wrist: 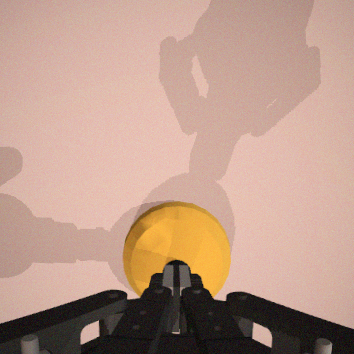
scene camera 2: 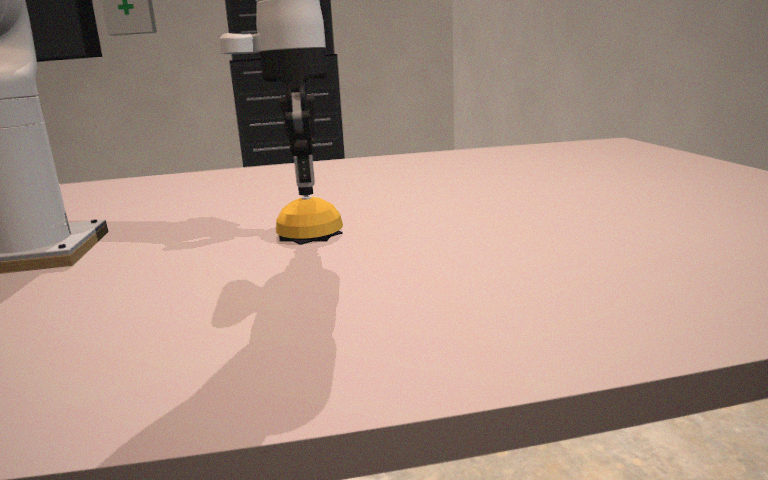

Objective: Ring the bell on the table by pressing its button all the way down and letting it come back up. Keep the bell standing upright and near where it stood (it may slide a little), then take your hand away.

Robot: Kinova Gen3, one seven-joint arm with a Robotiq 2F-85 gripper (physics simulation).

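Places are measured from the arm's base along level axes (x left, y back, z up), in centimetres.
Where they show: gripper, fingertip midpoint: (wrist: 175,280) (scene camera 2: 306,185); arm's base, origin of the base link: (scene camera 2: 30,240).
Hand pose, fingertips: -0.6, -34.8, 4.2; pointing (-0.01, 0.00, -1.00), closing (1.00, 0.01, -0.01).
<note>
Things, the pixels of their top centre, and the offset from my fingertips, as dx, dy, dz. "pt": a spot on its surface instead. Level surfaces: height alone.
- yellow dome, middle of its top: (wrist: 176,278) (scene camera 2: 305,185) +0.0, +0.1, +0.0
- thin black base, surface spot: (scene camera 2: 304,240) pt -3.3, +0.7, -5.9
- pink table, its level: dz -6.2
The bell, a yellow dome (scene camera 2: 309,219) (wrist: 195,235) on a thin black base (scene camera 2: 304,240), stands upright on the pink table (scene camera 2: 509,271) (wrist: 75,100). Its black button (scene camera 2: 305,191) (wrist: 176,262) sits close above the dome, with a short bit of pale stem showing in the scene view. My gripper (scene camera 2: 305,185) (wrist: 175,280) is shut and empty, pointing straight down. Its fingertips touch the top of the button. In the wrist view the fingertips hide most of the button and the near part of the dome.
The robot's white base (scene camera 2: 31,192) stands on a mounting plate (scene camera 2: 84,230) at the left of the table. A dark drawer cabinet (scene camera 2: 288,133) is behind the table. Shadows of the arm lie around the bell. The table's front edge (scene camera 2: 453,433) runs along the bottom of the scene view.
</note>
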